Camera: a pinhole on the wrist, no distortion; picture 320 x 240 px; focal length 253.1 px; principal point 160.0 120.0 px. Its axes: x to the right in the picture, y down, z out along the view. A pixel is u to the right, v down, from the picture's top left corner.
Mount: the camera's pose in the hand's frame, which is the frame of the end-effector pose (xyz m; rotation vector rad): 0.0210 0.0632 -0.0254 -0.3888 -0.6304 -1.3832
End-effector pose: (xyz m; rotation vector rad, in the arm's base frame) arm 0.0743 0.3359 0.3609 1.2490 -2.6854 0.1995
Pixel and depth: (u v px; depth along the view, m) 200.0 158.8 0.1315
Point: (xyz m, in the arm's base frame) -0.0454 0.3875 0.2688
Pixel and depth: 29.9 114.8 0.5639
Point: -0.3589 0.7757 0.0803
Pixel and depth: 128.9 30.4 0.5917
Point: -0.1126 0.7690 -0.0822
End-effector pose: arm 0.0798 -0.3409 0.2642 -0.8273 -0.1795 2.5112
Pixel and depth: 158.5 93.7 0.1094
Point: 0.0008 -0.4558 0.2823
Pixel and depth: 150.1 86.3 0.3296
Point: -0.0981 -0.6065 0.4134
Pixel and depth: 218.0 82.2 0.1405
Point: -0.0122 -0.4535 0.3266
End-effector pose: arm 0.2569 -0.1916 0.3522 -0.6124 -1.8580 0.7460
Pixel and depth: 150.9 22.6 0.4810
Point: 0.0823 -0.2075 -0.1437
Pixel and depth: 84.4 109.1 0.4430
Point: 0.1066 -0.0115 -0.0868
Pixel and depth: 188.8 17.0 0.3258
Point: 0.1164 -0.2180 0.0252
